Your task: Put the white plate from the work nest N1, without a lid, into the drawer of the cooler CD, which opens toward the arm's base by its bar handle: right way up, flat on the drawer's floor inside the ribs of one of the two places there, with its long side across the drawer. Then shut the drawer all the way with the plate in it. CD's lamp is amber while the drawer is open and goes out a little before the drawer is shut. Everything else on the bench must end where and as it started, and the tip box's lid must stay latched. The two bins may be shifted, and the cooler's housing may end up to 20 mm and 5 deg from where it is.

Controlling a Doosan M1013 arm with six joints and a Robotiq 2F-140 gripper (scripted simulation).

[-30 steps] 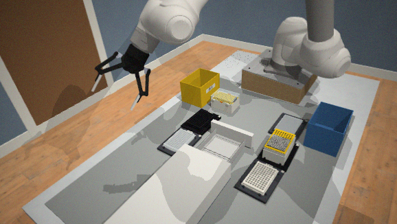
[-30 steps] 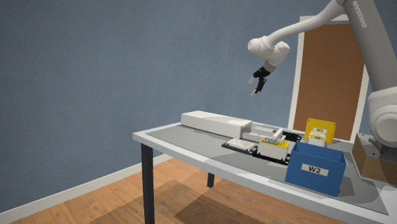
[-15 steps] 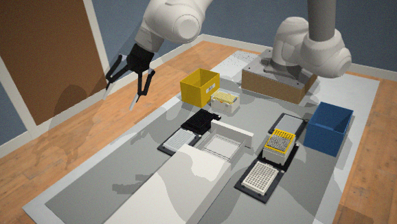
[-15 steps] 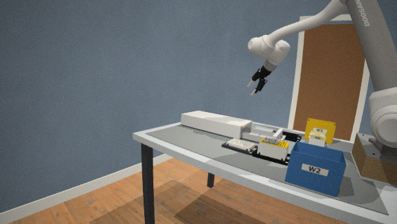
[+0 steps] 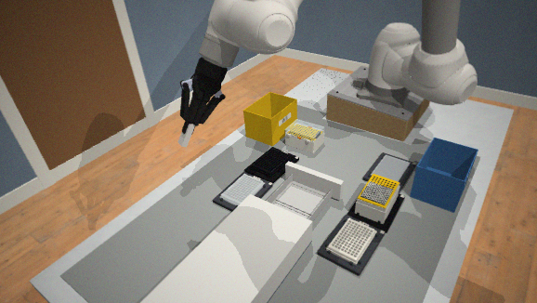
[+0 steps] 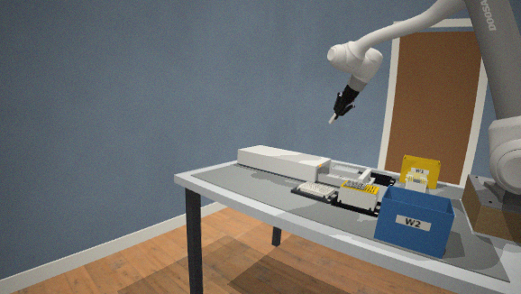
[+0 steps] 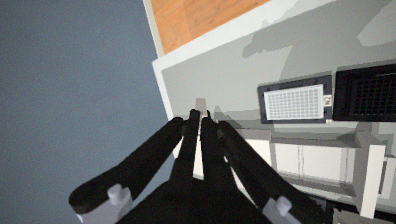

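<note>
My hand is 6 cm past the white plate, 45 cm to the right of it and 26 cm above it. The rest, counted from my hand: drawer: 13 cm behind, 26 cm to the left, 25 cm below; then work nest N1: 6 cm behind, 45 cm to the left, 27 cm below; then black plate: 28 cm behind, 10 cm to the left, 26 cm below.
</note>
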